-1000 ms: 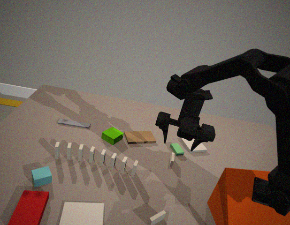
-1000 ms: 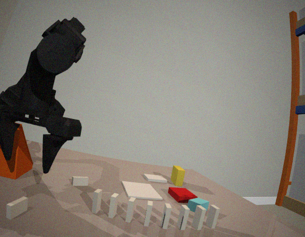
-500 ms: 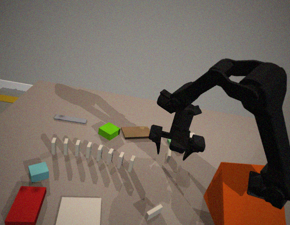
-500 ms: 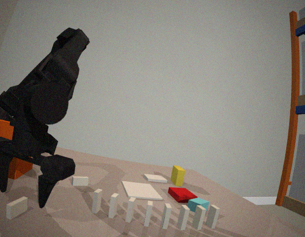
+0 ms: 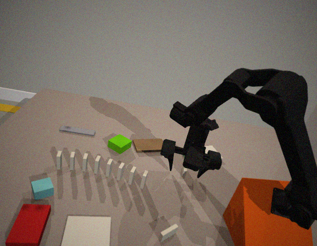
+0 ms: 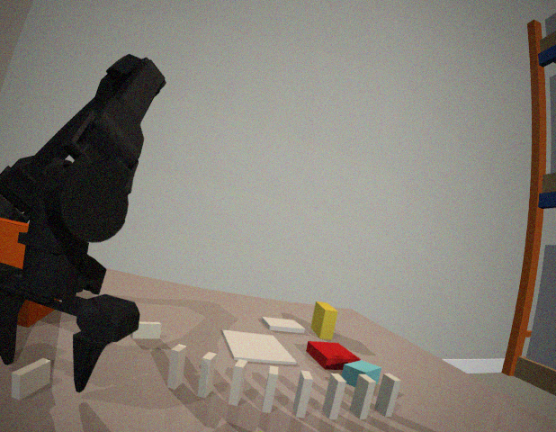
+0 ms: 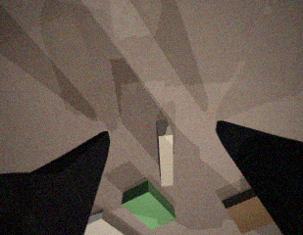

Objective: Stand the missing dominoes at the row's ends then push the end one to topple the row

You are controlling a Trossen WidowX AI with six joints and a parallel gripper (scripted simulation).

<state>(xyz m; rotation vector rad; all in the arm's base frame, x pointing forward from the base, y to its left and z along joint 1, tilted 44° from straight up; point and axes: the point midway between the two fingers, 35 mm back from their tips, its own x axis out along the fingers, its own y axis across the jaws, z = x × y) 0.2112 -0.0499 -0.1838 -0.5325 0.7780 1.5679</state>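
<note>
Right now the brown plate is 130 mm to the right of my gripper tip and 120 mm ahead of it. Round my gripper tip: green block (230 mm ahead, 90 mm to the right, 10 mm above); white sheet (290 mm to the left, 230 mm ahead); light green piece (90 mm to the right, 30 mm behind).
</note>
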